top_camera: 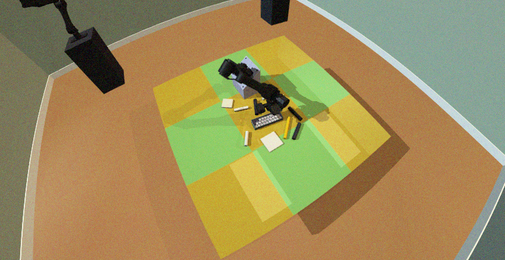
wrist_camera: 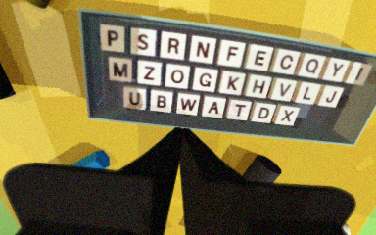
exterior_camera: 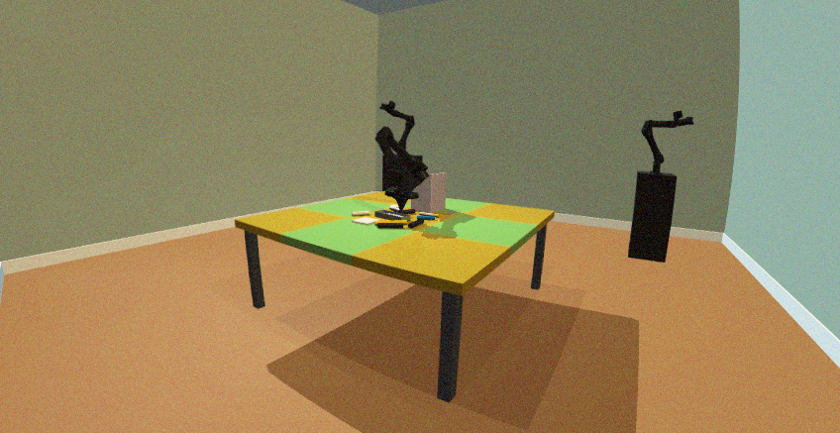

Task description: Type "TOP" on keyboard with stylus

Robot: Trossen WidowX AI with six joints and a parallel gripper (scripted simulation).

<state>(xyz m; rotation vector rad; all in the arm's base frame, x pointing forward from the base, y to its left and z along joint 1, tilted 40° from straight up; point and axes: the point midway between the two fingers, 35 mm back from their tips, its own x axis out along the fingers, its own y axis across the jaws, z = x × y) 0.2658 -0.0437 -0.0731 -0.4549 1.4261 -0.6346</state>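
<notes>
Now: gripper tip 8 cm past the blue stylus, 14 cm to the right of it and 3 cm above it. From my gripper tip the other things lie so: beige pen 14 cm behind, 10 cm to the left, 3 cm below; grey stylus tip 10 cm behind, 17 cm to the left, 3 cm below; white pad 16 cm ahead, 9 cm to the right, 4 cm below.
</notes>
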